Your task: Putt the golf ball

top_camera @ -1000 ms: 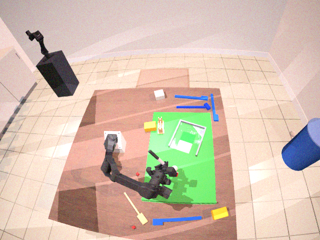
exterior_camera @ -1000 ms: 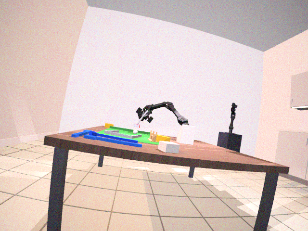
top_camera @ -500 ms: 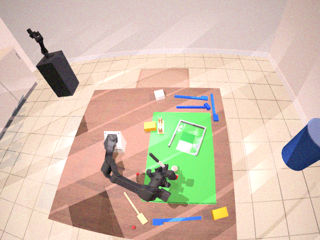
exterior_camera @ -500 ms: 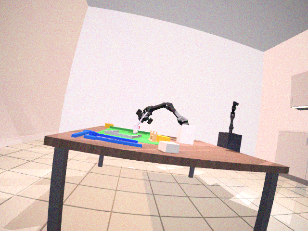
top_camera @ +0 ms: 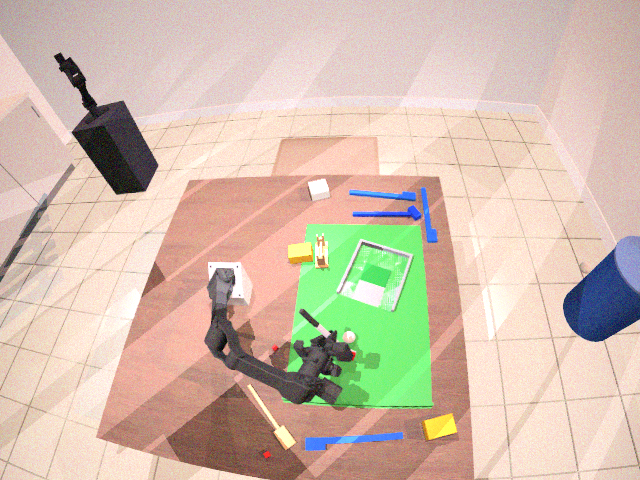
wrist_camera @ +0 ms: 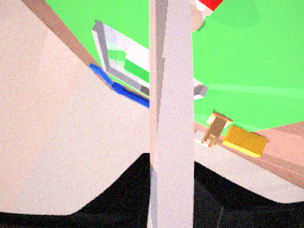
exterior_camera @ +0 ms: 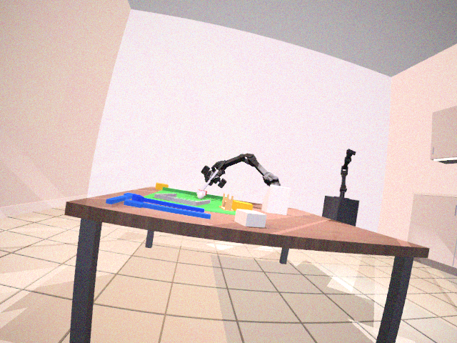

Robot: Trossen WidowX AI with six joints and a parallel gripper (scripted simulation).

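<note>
Right now my gripper tip is 40 mm short of the white golf ball, 20 mm to the right of it and 110 mm above it. The rest, counted from my gripper tip: green mat 90 mm ahead, 150 mm to the left, 130 mm below; white block 90 mm behind, 710 mm to the left, 110 mm below.
</note>
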